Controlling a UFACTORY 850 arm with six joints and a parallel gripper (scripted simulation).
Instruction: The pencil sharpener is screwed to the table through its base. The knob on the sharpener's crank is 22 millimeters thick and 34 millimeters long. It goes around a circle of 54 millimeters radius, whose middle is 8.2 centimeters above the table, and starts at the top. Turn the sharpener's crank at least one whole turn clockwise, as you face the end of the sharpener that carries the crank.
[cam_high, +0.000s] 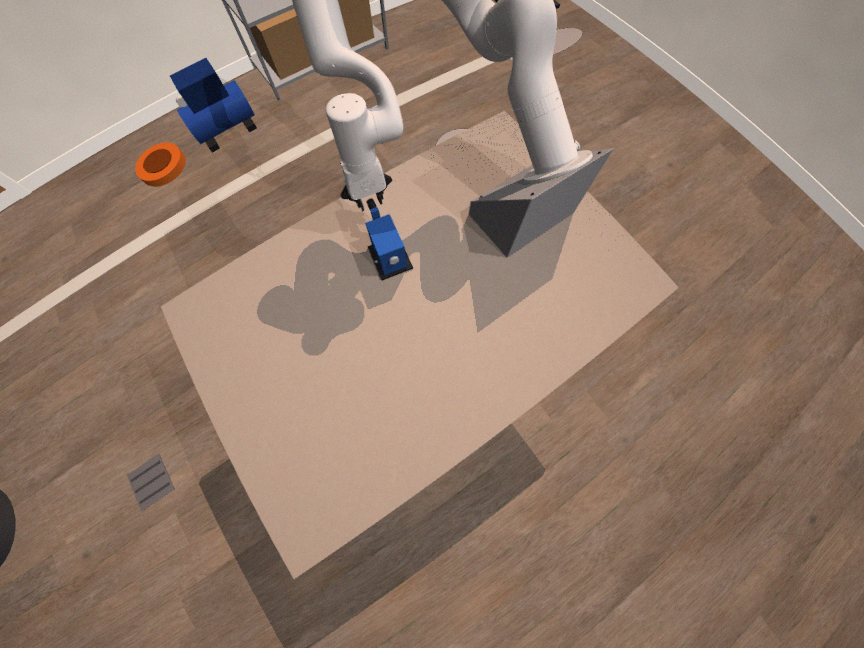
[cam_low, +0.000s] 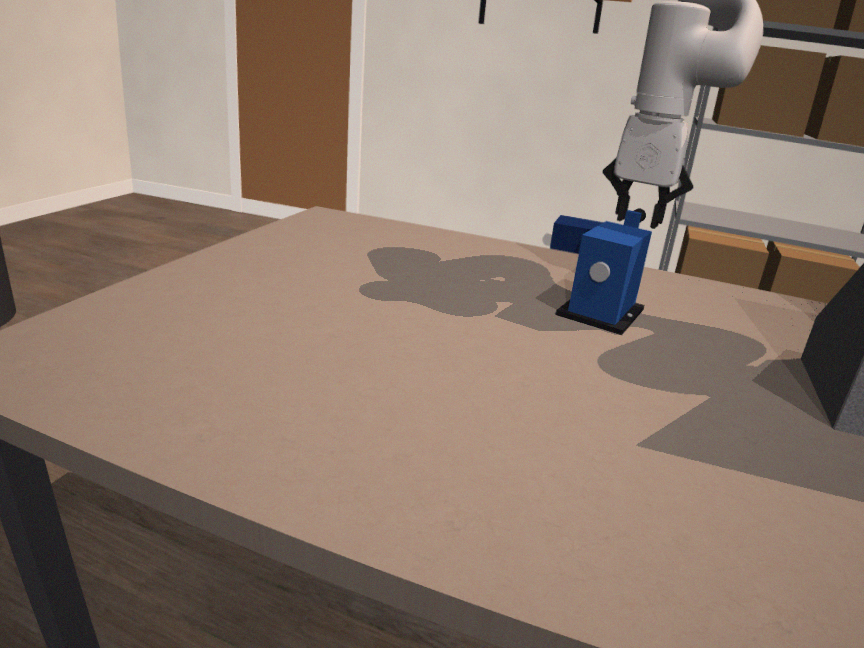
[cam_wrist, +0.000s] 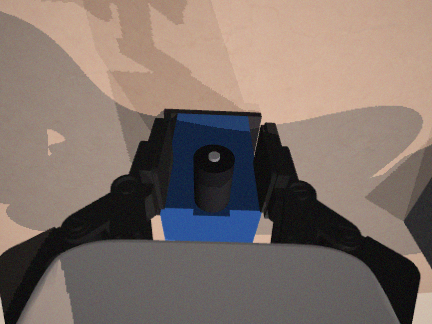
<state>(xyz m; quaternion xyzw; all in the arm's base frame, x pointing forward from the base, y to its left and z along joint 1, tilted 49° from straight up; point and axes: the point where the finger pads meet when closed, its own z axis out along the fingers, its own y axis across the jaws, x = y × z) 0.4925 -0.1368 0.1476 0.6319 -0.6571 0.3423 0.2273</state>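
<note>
Right now the dark crank knob is 20 mm to the left of my hand. From my hand the other things lie so: sharpener crank (20 mm to the left, 10 mm below).
</note>
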